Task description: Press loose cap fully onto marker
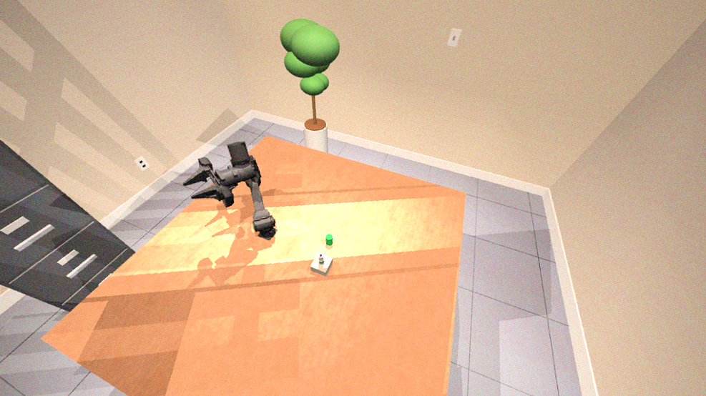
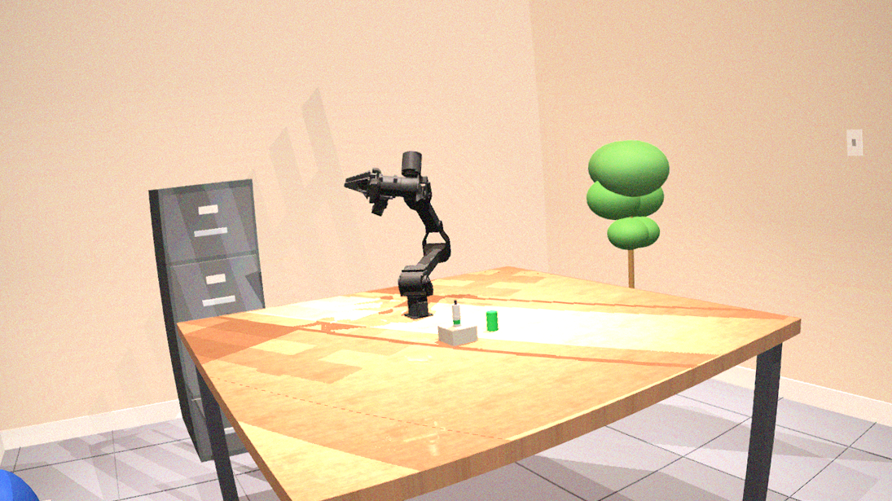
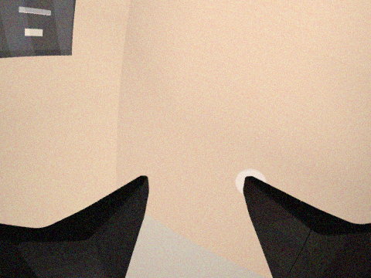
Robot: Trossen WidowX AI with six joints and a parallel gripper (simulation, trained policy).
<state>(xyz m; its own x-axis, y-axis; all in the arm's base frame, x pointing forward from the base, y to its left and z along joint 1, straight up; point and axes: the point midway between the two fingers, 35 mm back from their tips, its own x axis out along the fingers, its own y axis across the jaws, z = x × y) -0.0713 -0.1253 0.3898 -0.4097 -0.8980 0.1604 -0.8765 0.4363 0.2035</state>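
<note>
Right now my gripper tip is 37 cm short of the green cap, 37 cm above it and 22 cm to the right of it. Round my gripper tip: holder block 39 cm ahead, 38 cm below, 10 cm to the left.
</note>
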